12 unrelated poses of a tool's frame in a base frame.
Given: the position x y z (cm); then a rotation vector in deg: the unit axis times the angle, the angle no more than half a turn.
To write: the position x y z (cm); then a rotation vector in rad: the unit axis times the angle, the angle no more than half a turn. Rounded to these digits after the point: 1 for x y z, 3 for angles.
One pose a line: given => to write
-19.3, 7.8, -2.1, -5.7, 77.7, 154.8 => -19.3, 7.8, -2.1, -0.099, 1.356, 2.702
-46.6, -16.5, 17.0, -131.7, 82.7, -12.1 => -46.6, -16.5, 17.0, -2.299, 1.443, -0.211
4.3, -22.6, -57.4, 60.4, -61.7, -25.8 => 4.3, -22.6, -57.4, 1.054, -1.077, -0.450
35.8, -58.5, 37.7, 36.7, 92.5, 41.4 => 35.8, -58.5, 37.7, 0.641, 1.614, 0.723
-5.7, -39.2, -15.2, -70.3, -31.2, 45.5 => -5.7, -39.2, -15.2, -1.227, -0.545, 0.794
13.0, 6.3, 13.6, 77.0, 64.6, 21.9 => 13.0, 6.3, 13.6, 1.344, 1.127, 0.382
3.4, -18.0, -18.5, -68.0, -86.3, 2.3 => 3.4, -18.0, -18.5, -1.187, -1.506, 0.040
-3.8, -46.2, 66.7, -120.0, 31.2, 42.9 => -3.8, -46.2, 66.7, -2.094, 0.545, 0.749
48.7, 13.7, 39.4, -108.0, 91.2, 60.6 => 48.7, 13.7, 39.4, -1.885, 1.592, 1.058
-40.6, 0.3, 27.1, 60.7, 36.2, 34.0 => -40.6, 0.3, 27.1, 1.059, 0.632, 0.593
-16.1, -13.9, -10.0, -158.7, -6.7, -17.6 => -16.1, -13.9, -10.0, -2.770, -0.117, -0.307
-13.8, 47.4, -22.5, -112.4, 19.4, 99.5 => -13.8, 47.4, -22.5, -1.962, 0.339, 1.737
